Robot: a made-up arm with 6 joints. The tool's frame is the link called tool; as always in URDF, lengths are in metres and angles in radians. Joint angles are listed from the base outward.
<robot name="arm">
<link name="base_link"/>
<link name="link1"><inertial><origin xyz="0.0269 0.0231 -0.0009"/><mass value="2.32"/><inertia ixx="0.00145" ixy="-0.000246" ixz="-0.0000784" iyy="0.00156" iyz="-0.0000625" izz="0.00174"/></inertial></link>
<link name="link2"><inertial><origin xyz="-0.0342 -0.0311 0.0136"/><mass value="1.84"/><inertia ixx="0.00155" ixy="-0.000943" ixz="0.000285" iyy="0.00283" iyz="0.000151" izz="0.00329"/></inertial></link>
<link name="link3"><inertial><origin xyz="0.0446 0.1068 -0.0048"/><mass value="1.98"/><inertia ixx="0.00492" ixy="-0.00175" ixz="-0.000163" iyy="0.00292" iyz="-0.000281" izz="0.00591"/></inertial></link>
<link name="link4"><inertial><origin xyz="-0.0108 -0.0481 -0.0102"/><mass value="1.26"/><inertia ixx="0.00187" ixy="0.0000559" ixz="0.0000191" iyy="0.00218" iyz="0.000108" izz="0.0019"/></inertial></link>
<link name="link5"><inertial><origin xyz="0.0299 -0.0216 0.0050"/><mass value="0.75"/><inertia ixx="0.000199" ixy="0" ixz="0" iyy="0.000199" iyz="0" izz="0.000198"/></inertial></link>
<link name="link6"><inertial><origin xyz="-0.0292 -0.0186 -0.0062"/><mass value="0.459"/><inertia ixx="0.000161" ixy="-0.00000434" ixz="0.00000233" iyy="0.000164" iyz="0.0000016" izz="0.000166"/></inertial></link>
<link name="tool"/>
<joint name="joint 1" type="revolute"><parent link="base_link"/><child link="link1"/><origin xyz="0.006 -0.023 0.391" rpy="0 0 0"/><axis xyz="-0.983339 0.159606 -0.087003"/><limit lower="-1.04" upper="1.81"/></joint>
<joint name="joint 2" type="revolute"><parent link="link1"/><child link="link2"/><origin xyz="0.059 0.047 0.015" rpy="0 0 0"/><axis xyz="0 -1 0"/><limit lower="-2.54" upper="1.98"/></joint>
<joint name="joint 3" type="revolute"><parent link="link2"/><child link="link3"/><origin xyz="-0.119 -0.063 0.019" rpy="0 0 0"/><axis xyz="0.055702 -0.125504 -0.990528"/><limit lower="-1.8" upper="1.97"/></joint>
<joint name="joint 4" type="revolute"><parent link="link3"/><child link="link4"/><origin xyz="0.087 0.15 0.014" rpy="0 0 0"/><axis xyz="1 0 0"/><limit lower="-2.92" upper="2.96"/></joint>
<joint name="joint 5" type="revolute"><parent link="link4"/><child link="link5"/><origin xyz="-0.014 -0.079 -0.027" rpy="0 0 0"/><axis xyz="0.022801 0.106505 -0.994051"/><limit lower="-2.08" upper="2.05"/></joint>
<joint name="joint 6" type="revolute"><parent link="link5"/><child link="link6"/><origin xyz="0.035 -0.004 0.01" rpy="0 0 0"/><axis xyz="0 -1 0"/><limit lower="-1.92" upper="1.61"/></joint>
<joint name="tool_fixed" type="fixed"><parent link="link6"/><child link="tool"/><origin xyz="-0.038 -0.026 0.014" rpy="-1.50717 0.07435 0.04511"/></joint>
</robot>
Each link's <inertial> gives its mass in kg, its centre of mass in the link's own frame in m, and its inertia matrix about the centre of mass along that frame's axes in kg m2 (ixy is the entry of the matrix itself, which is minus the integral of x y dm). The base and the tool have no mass. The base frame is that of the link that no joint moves.
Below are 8 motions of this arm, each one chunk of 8 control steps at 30 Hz.
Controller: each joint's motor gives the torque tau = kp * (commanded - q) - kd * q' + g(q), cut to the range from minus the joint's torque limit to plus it. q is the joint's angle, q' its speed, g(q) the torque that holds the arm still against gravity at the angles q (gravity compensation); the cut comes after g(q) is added. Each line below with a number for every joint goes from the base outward.
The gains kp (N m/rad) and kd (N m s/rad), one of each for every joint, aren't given. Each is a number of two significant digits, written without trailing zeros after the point. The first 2 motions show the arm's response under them.
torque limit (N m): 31 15 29 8.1 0.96 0.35
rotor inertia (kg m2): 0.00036 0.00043 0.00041 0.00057 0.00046 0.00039
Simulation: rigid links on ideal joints. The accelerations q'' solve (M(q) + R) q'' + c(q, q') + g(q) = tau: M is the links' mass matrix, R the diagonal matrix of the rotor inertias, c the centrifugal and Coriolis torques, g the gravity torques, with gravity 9.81 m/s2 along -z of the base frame. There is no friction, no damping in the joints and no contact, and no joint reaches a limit. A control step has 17 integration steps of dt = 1/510 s. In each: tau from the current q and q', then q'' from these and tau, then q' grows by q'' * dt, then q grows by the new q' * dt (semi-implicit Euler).
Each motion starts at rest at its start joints. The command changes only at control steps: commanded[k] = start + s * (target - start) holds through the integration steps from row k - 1 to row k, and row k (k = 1, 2, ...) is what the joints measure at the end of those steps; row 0 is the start. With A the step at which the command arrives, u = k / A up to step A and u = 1 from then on. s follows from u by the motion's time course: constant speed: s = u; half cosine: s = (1 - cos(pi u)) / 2; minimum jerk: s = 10 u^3 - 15 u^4 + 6 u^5; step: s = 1 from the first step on.
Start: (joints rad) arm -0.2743 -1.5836 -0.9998 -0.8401 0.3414 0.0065
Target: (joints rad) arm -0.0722 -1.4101 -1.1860 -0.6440 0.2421 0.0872
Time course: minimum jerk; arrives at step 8
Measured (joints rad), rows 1 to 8:
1: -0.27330 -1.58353 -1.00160 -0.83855 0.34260 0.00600
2: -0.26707 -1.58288 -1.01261 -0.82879 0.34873 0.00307
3: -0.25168 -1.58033 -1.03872 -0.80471 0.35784 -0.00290
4: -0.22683 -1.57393 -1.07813 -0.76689 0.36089 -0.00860
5: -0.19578 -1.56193 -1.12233 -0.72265 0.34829 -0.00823
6: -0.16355 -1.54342 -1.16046 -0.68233 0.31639 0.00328
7: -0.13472 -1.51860 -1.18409 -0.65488 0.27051 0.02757
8: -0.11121 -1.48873 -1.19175 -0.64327 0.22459 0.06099
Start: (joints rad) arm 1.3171 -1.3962 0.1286 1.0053 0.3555 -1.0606
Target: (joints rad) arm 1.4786 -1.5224 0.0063 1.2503 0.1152 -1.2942
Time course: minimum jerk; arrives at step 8
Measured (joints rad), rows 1 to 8:
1: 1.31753 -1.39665 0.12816 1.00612 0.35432 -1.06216
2: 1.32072 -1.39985 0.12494 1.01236 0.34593 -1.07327
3: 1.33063 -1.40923 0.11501 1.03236 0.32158 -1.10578
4: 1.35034 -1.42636 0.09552 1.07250 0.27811 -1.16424
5: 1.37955 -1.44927 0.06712 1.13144 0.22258 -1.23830
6: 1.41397 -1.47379 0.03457 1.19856 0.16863 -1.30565
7: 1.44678 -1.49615 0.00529 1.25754 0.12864 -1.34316
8: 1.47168 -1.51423 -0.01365 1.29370 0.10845 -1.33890
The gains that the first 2 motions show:
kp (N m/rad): 18 8.4 33 12 0.81 0.21
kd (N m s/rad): 0.97 0.46 1.1 0.33 0.026 0.01
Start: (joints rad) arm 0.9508 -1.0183 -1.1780 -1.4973 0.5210 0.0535
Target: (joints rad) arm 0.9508 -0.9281 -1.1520 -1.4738 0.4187 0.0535
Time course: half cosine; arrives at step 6
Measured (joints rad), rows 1 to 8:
1: 0.95041 -1.01812 -1.17723 -1.49712 0.51925 0.05294
2: 0.94910 -1.01718 -1.17454 -1.49570 0.51197 0.05071
3: 0.94696 -1.01466 -1.16975 -1.49159 0.49666 0.04689
4: 0.94467 -1.00981 -1.16368 -1.48468 0.47449 0.04393
5: 0.94324 -1.00224 -1.15770 -1.47660 0.45018 0.04534
6: 0.94356 -0.99211 -1.15337 -1.46996 0.43018 0.05336
7: 0.94571 -0.98004 -1.15113 -1.46699 0.41836 0.06658
8: 0.94891 -0.96673 -1.15026 -1.46784 0.41372 0.07969

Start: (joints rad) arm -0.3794 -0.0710 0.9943 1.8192 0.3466 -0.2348
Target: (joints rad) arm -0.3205 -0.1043 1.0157 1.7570 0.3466 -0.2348
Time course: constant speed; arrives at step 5
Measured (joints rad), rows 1 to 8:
1: -0.37616 -0.06997 0.99481 1.81614 0.35018 -0.22980
2: -0.36910 -0.06941 0.99639 1.80785 0.35522 -0.21836
3: -0.35940 -0.07165 0.99937 1.79572 0.35827 -0.20525
4: -0.34806 -0.07751 1.00378 1.78159 0.35822 -0.19569
5: -0.33580 -0.08638 1.00929 1.76661 0.35567 -0.19275
6: -0.32642 -0.09781 1.01492 1.75442 0.34823 -0.20191
7: -0.32085 -0.10887 1.01960 1.74766 0.33926 -0.22353
8: -0.31807 -0.11643 1.02256 1.74542 0.33317 -0.25064

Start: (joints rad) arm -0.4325 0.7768 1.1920 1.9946 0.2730 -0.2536
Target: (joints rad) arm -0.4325 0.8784 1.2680 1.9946 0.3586 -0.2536
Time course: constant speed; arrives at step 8
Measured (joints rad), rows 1 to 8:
1: -0.43051 0.77849 1.19401 1.99407 0.28129 -0.25314
2: -0.42809 0.78314 1.19877 1.99325 0.30049 -0.25325
3: -0.42648 0.79079 1.20604 1.99269 0.32412 -0.25440
4: -0.42596 0.80113 1.21533 1.99260 0.34446 -0.25613
5: -0.42636 0.81372 1.22609 1.99293 0.35699 -0.25763
6: -0.42744 0.82804 1.23781 1.99353 0.36151 -0.25825
7: -0.42892 0.84353 1.25003 1.99426 0.36084 -0.25771
8: -0.43061 0.85958 1.26233 1.99495 0.35874 -0.25608

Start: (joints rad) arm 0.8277 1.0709 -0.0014 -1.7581 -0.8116 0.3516
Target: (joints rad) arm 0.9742 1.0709 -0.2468 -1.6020 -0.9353 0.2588
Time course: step
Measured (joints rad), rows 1 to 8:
1: 0.81828 1.02886 -0.07365 -1.64831 -0.80722 0.29473
2: 0.83860 0.98230 -0.15958 -1.56809 -0.80842 0.31253
3: 0.88262 0.96321 -0.21481 -1.57707 -0.84240 0.39212
4: 0.92756 0.97117 -0.24934 -1.61251 -0.89519 0.43274
5: 0.96471 1.00074 -0.27070 -1.63159 -0.94340 0.39607
6: 0.99315 1.04413 -0.28128 -1.63018 -0.97560 0.30618
7: 1.01337 1.09179 -0.28357 -1.62092 -0.99234 0.20818
8: 1.02571 1.13452 -0.28147 -1.61319 -0.99908 0.13535

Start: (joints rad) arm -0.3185 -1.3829 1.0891 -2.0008 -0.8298 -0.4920
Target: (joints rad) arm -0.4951 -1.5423 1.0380 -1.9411 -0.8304 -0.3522
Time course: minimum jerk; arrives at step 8
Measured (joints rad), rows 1 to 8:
1: -0.31935 -1.38349 1.08902 -1.99982 -0.82953 -0.49190
2: -0.32500 -1.38725 1.08840 -1.99410 -0.82814 -0.49010
3: -0.34022 -1.39704 1.08632 -1.98180 -0.82577 -0.48071
4: -0.36656 -1.41417 1.08153 -1.96517 -0.82341 -0.45644
5: -0.40082 -1.43792 1.07318 -1.94917 -0.82181 -0.41471
6: -0.43636 -1.46573 1.06149 -1.93888 -0.82133 -0.36177
7: -0.46598 -1.49383 1.04801 -1.93713 -0.82224 -0.31233
8: -0.48542 -1.51871 1.03527 -1.94249 -0.82450 -0.28382

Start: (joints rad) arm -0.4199 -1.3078 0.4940 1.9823 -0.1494 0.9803
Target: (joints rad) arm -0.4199 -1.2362 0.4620 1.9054 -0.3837 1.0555
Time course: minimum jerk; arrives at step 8
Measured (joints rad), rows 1 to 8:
1: -0.41979 -1.30747 0.49381 1.98171 -0.15025 0.98062
2: -0.41913 -1.30536 0.49255 1.97778 -0.15650 0.98276
3: -0.41772 -1.29986 0.48915 1.96740 -0.17574 0.98872
4: -0.41603 -1.29064 0.48343 1.95034 -0.21276 0.99911
5: -0.41494 -1.27868 0.47633 1.93020 -0.26487 1.01255
6: -0.41520 -1.26570 0.46953 1.91274 -0.32232 1.02640
7: -0.41704 -1.25354 0.46451 1.90287 -0.37264 1.03844
8: -0.41993 -1.24350 0.46178 1.90171 -0.40617 1.04827

